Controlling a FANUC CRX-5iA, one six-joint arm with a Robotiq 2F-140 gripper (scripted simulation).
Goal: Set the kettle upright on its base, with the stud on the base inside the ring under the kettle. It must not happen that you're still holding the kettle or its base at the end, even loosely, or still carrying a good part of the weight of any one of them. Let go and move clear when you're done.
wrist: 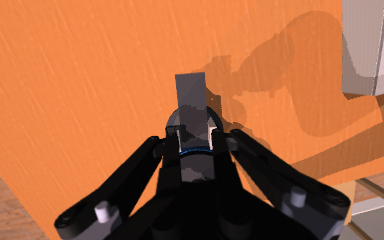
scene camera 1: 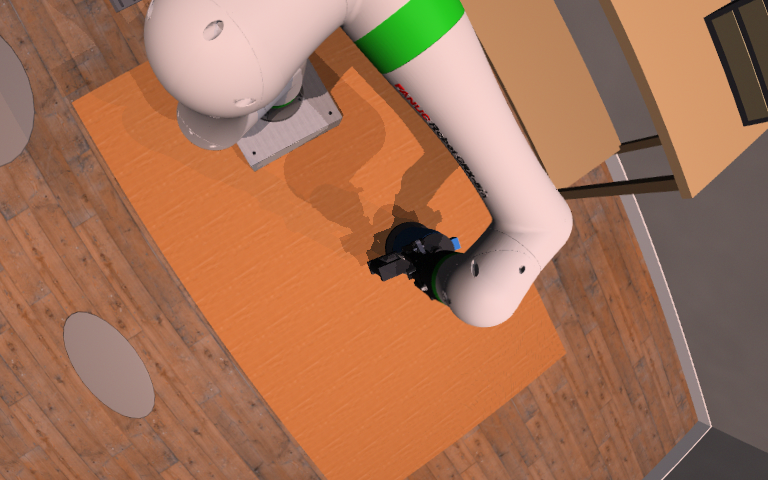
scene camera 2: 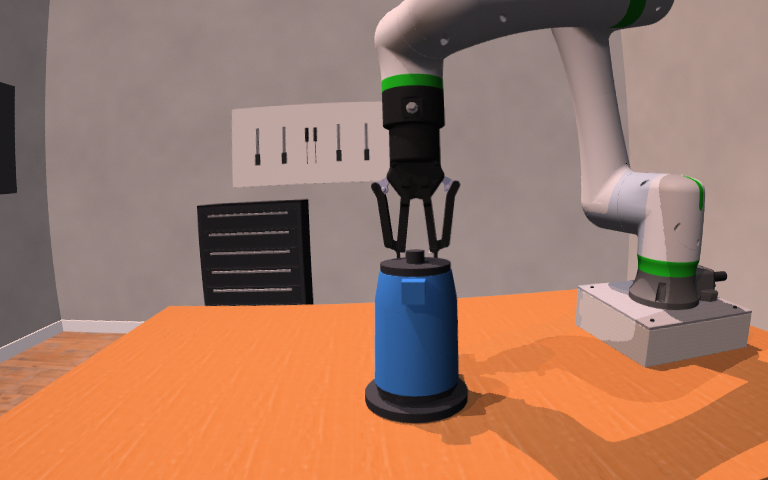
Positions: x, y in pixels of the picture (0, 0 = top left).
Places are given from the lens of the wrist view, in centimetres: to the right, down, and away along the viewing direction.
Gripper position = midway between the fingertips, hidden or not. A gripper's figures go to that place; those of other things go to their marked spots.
my gripper point(wrist: 193, 122): 0, 0, 22
blue kettle point(wrist: 196, 158): 0, 5, 17
